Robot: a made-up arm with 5 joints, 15 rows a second.
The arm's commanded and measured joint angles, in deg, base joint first. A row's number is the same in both.
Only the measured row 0 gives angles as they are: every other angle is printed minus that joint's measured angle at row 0.
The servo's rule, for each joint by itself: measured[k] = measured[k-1] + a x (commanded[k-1-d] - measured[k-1]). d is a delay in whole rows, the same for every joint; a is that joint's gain. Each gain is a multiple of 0.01, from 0.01 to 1. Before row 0 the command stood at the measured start. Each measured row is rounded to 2 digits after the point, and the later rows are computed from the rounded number. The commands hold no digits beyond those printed.
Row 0, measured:
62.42 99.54 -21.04 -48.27 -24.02
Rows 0 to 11, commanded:
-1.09 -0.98 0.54 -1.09 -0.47
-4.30 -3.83 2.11 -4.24 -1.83
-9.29 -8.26 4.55 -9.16 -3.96
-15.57 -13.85 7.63 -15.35 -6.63
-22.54 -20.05 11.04 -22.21 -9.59
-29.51 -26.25 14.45 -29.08 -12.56
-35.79 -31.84 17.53 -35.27 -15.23
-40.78 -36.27 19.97 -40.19 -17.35
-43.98 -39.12 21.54 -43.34 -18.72
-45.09 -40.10 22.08 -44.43 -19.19
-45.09 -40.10 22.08 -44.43 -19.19
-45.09 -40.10 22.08 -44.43 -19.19
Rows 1 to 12, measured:
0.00 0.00 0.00 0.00 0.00
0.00 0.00 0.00 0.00 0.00
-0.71 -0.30 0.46 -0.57 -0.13
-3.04 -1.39 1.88 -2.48 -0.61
-7.10 -3.52 4.18 -5.95 -1.55
-12.61 -6.72 7.15 -10.84 -2.97
-19.06 -10.85 10.50 -16.75 -4.82
-25.85 -15.62 13.90 -23.16 -6.99
-32.31 -20.65 17.02 -29.46 -9.30
-37.82 -25.49 19.56 -35.04 -11.55
-41.82 -29.72 21.26 -39.36 -13.56
-43.95 -32.94 21.97 -42.00 -15.14
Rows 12 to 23, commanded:
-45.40 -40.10 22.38 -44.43 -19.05
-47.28 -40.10 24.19 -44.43 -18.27
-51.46 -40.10 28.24 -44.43 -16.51
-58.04 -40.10 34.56 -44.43 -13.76
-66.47 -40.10 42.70 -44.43 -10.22
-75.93 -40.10 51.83 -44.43 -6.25
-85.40 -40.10 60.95 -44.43 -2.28
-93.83 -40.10 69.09 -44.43 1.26
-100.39 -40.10 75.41 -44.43 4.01
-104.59 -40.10 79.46 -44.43 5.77
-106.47 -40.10 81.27 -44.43 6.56
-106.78 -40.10 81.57 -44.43 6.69
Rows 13 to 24, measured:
-44.69 -35.16 22.06 -43.26 -16.27
-44.95 -36.69 22.08 -43.87 -17.09
-45.24 -37.75 22.34 -44.16 -17.64
-46.57 -38.48 23.93 -44.30 -17.82
-49.75 -38.98 27.64 -44.37 -17.45
-55.14 -39.33 33.59 -44.40 -16.42
-62.50 -39.57 41.42 -44.42 -14.68
-71.23 -39.73 50.37 -44.43 -12.32
-80.44 -39.84 59.47 -44.43 -9.51
-89.14 -39.92 67.74 -44.43 -6.49
-96.45 -39.98 74.34 -44.43 -3.55
-101.74 -40.02 78.74 -44.43 -0.94

